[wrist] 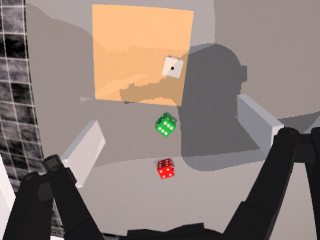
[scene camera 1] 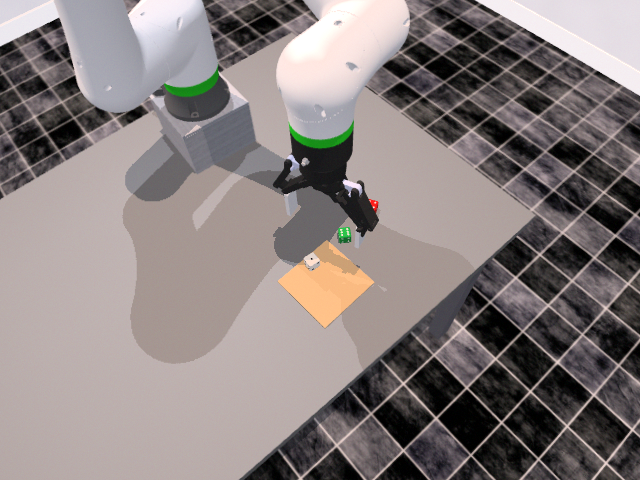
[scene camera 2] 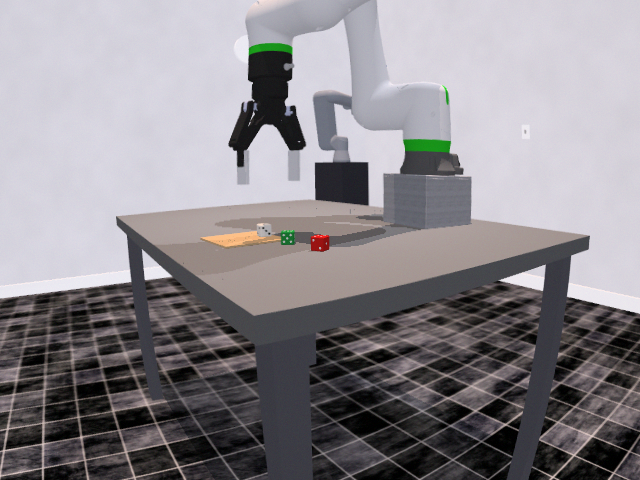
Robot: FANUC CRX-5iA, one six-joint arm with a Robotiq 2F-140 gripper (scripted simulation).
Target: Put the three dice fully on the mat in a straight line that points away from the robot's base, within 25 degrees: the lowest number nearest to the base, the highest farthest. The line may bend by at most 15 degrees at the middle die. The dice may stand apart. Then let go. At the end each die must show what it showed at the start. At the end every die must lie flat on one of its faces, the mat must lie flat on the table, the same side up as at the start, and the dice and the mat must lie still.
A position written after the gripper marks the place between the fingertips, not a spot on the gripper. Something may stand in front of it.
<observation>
In view: the gripper [scene camera 2: 269, 182] and an orange mat [scene camera 1: 328, 290].
The orange mat is seen too in the wrist view [wrist: 129, 50] and in scene camera 2 [scene camera 2: 248, 238]. The gripper is seen too in the wrist view [wrist: 167, 120] and in scene camera 1 [scene camera 1: 325, 226].
</observation>
